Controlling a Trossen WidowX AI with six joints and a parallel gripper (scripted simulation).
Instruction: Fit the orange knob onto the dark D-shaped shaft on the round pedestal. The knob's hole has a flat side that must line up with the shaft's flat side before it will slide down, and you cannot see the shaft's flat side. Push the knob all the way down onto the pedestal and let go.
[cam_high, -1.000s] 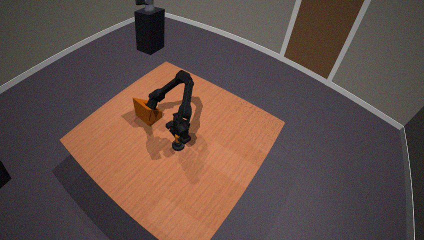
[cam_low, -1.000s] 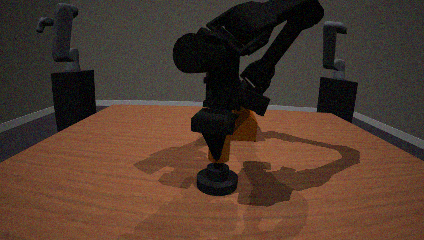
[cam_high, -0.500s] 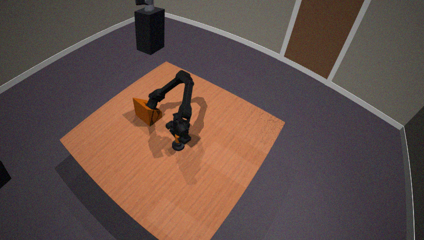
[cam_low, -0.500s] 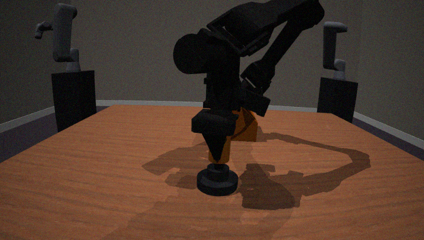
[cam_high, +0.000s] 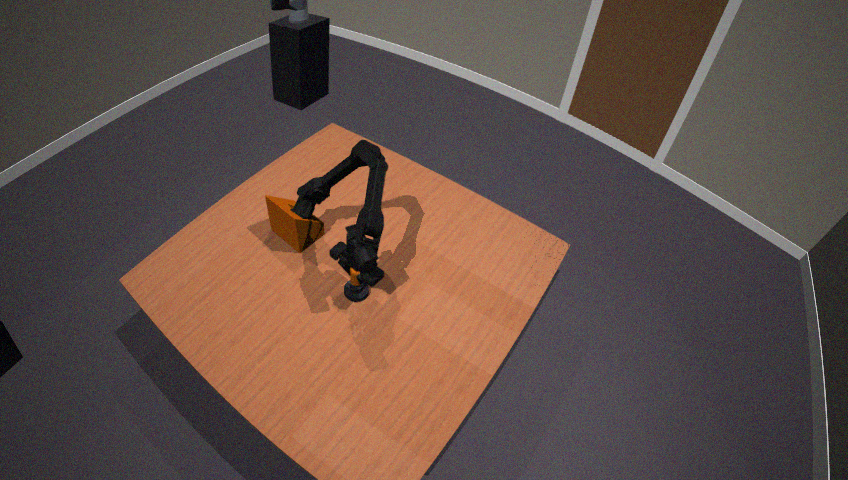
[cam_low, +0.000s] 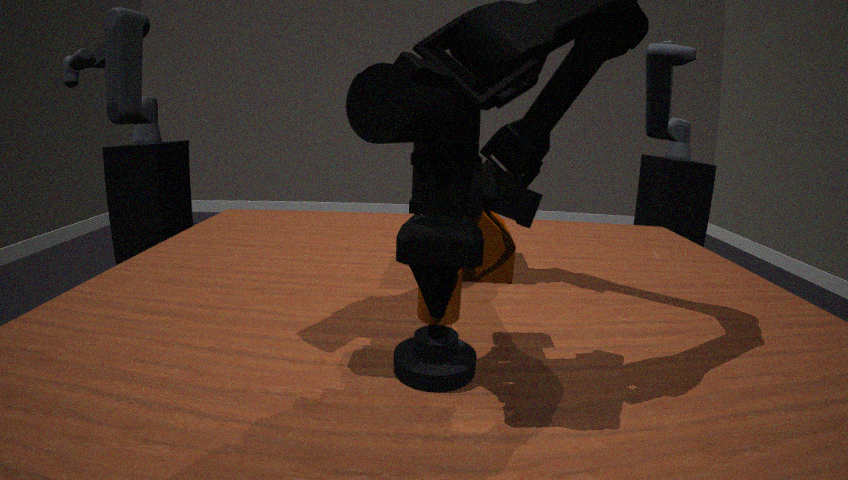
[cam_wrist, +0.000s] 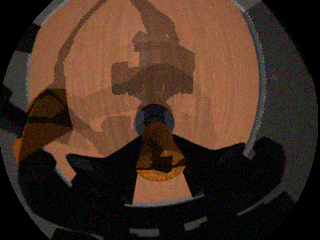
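Now: the orange knob 20 mm above my gripper tip. Also, from my gripper tip: dark round pedestal: 40 mm below.
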